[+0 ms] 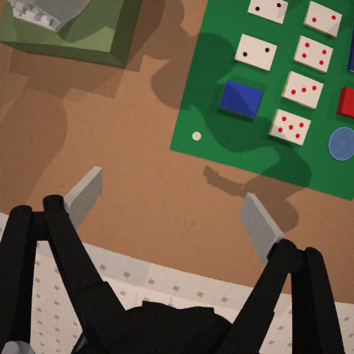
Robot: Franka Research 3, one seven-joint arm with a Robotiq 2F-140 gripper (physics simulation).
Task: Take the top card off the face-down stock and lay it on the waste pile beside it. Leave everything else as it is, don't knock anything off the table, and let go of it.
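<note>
A blue face-down pile (241,98), which looks like the stock, lies near the left edge of the green mat (186,141). Beside it lie white face-up cards: one with two black dots (256,52), one with three red dots (303,90) and one with five red dots (290,127). I cannot tell which of them is the waste pile. My gripper (174,192) is open and empty, over the brown table (135,135), off the near-left side of the mat and away from the cards.
More face-up cards (313,53) (323,18) (268,10) lie farther back. A red block (347,102), a light-blue disc (342,143) and a small white disc (196,136) are on the mat. A green box-like object (85,42) stands at the upper left, with a grey object (55,12) over it.
</note>
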